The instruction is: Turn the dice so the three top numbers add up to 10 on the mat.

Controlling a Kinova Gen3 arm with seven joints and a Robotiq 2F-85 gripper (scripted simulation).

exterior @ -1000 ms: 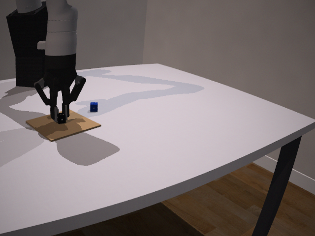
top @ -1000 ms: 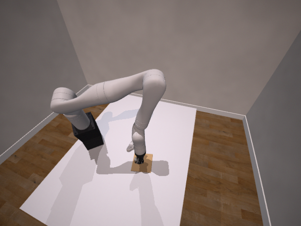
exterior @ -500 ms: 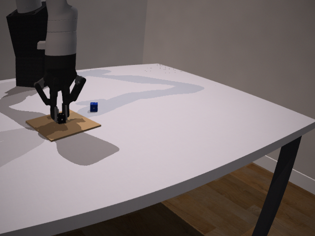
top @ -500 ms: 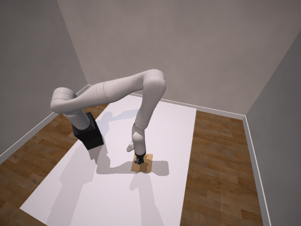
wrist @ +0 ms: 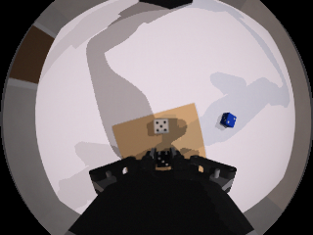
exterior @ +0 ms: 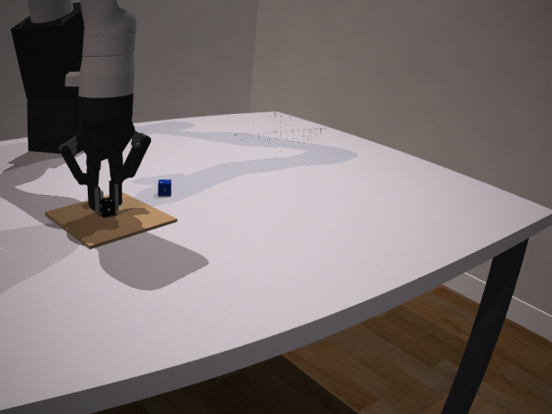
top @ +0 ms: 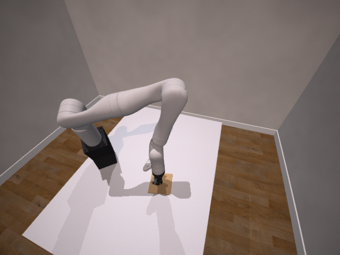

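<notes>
My gripper is now 10 mm short of the black die and 10 mm above it. From my hand the other things lie so: blue die 50 mm behind, 110 mm to the left, 20 mm below; white die 40 mm behind, 10 mm below; tan mat 10 mm ahead, 30 mm below.
</notes>
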